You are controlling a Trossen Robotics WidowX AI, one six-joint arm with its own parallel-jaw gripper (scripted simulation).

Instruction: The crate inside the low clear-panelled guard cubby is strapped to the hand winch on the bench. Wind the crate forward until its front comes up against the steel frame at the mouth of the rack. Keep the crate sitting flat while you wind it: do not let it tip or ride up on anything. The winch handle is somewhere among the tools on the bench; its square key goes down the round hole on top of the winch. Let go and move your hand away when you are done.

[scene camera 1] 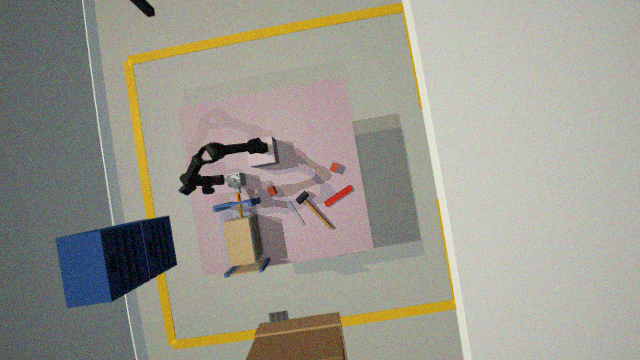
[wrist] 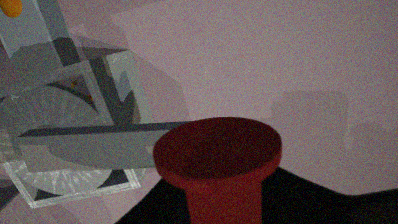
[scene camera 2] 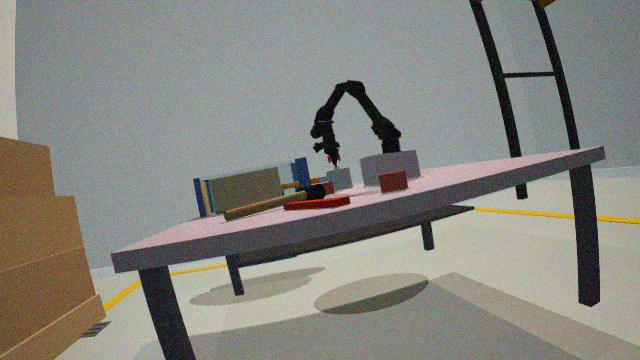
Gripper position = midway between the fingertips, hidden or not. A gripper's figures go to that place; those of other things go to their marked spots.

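Labels:
My gripper [wrist: 212, 158] is 11 cm from the lens; a red knob [wrist: 220, 162] is 6 cm from the lens.

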